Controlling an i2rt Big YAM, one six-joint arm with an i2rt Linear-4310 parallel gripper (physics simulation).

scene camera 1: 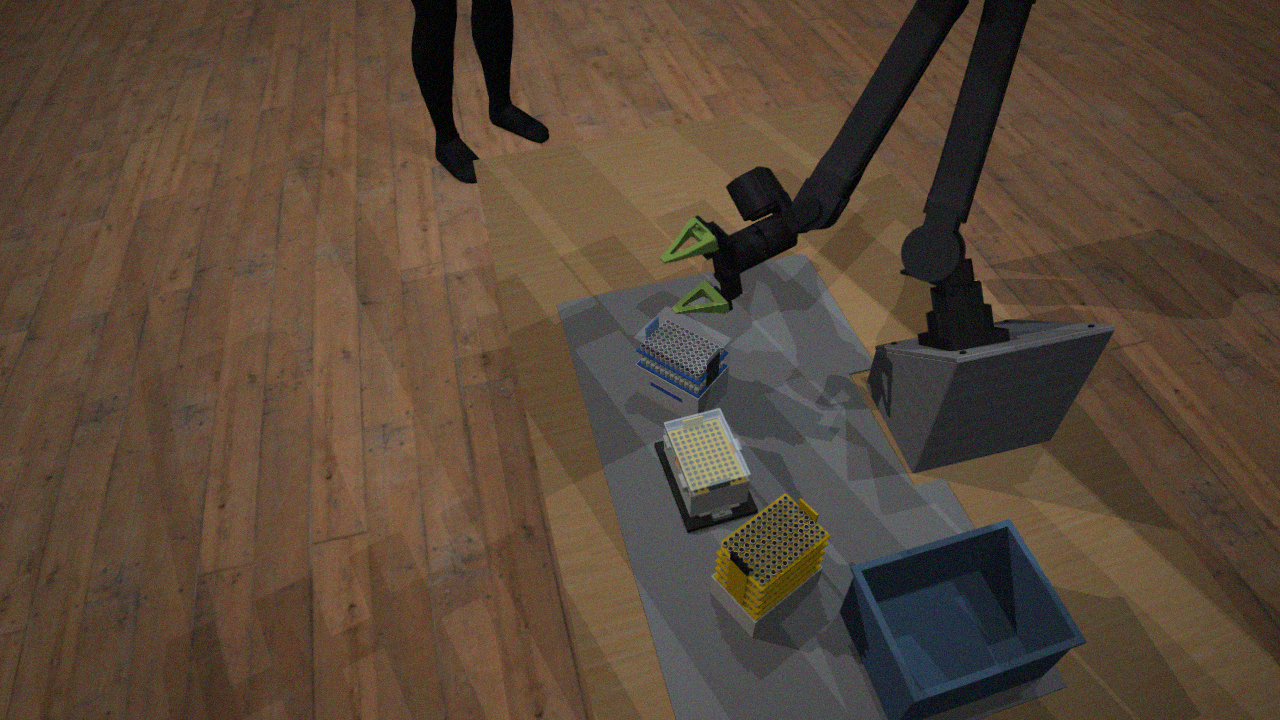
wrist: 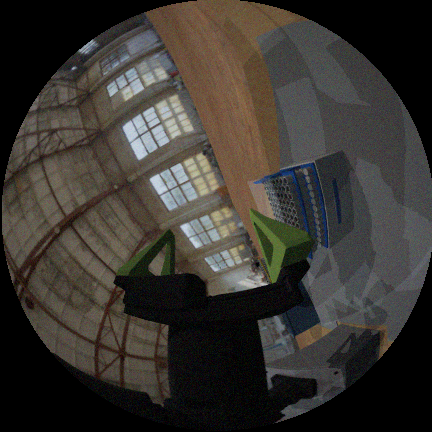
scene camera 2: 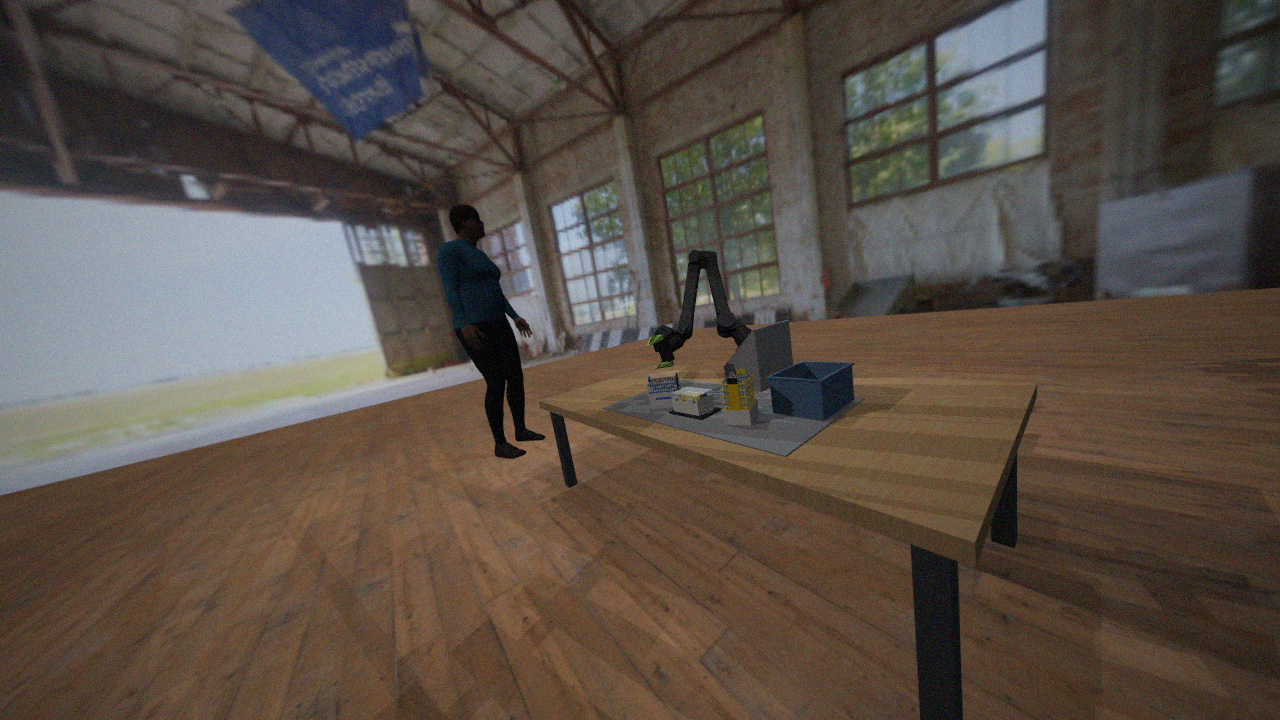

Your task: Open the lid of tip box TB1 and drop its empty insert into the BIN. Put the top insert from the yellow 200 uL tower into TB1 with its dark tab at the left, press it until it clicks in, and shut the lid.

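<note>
Tip box TB1 [scene camera 1: 707, 458] [scene camera 2: 692, 402] is a whitish box on a black base in the middle of the mat. A clear cover seems to lie shut over its pale yellow perforated insert. The yellow tower [scene camera 1: 776, 548] [scene camera 2: 739, 394] stands beside it, with a dark tab at its near left end in scene camera 1. The blue BIN [scene camera 1: 870, 617] [scene camera 2: 805, 400] stands beyond the tower and looks empty. My gripper [scene camera 1: 669, 285] [scene camera 2: 655, 353] [wrist: 208, 223] is open and empty, turned with one green finger above the other, near the mat's far end and away from TB1.
A blue rack stack [scene camera 1: 682, 351] [scene camera 2: 663, 385] [wrist: 306, 200] stands close below my lower finger. The grey mat [scene camera 1: 608, 385] [scene camera 2: 769, 438] [wrist: 300, 115] lies under these objects. The grey arm mount [scene camera 1: 993, 402] [scene camera 2: 771, 353] stands beside the mat. A person [scene camera 2: 478, 295] stands past the table's far end.
</note>
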